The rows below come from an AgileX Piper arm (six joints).
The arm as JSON. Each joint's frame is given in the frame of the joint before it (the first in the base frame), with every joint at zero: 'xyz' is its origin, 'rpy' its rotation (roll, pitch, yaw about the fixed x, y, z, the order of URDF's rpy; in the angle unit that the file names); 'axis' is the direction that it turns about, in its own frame. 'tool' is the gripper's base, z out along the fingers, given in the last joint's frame.
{
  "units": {
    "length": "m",
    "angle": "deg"
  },
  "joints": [
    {
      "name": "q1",
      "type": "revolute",
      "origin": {
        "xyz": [
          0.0,
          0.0,
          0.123
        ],
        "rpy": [
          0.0,
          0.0,
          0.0
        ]
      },
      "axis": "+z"
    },
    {
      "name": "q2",
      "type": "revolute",
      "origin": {
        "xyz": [
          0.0,
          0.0,
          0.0
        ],
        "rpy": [
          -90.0,
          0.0,
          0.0
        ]
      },
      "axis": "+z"
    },
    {
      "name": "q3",
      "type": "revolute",
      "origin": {
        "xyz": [
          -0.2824,
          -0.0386,
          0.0
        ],
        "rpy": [
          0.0,
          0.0,
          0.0
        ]
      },
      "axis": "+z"
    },
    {
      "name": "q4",
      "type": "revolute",
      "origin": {
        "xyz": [
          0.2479,
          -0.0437,
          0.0
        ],
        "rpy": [
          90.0,
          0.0,
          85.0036
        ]
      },
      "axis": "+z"
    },
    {
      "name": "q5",
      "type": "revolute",
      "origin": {
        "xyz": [
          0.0,
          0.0,
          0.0
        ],
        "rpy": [
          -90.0,
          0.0,
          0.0
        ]
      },
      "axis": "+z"
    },
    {
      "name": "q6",
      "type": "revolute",
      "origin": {
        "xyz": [
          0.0,
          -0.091,
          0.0
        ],
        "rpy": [
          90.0,
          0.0,
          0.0
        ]
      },
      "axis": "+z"
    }
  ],
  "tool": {
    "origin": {
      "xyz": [
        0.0,
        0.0,
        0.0
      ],
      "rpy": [
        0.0,
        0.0,
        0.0
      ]
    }
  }
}
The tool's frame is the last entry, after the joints.
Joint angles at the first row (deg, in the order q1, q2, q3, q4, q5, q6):
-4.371, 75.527, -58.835, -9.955, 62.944, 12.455
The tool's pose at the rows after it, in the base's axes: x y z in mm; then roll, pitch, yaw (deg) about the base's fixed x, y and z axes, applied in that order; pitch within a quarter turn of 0, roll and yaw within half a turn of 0:
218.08, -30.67, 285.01, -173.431, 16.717, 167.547
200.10, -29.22, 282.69, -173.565, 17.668, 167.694
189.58, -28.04, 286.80, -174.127, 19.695, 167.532
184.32, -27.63, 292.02, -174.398, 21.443, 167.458
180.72, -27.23, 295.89, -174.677, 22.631, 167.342
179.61, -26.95, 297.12, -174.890, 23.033, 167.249
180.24, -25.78, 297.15, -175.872, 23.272, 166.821
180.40, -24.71, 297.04, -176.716, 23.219, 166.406
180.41, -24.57, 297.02, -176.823, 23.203, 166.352
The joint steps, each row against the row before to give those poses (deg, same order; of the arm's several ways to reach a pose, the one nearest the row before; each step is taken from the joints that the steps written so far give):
0.001, -4.288, 4.718, -0.001, -0.378, 0.001
0.001, -4.076, 3.657, 0.001, -0.564, -0.095
0.000, -3.034, 1.323, 0.236, -0.376, 0.001
-0.003, -1.790, 0.149, 0.002, -0.128, -0.004
0.002, -1.212, 0.002, 0.086, -0.002, 0.002
0.001, -0.390, -0.002, 0.136, -0.036, 0.001
-0.003, 0.002, 0.000, 0.857, -0.378, -0.003
0.000, -0.001, 0.000, 0.778, -0.068, 0.000
0.001, 0.000, 0.000, 0.100, -0.001, 0.001

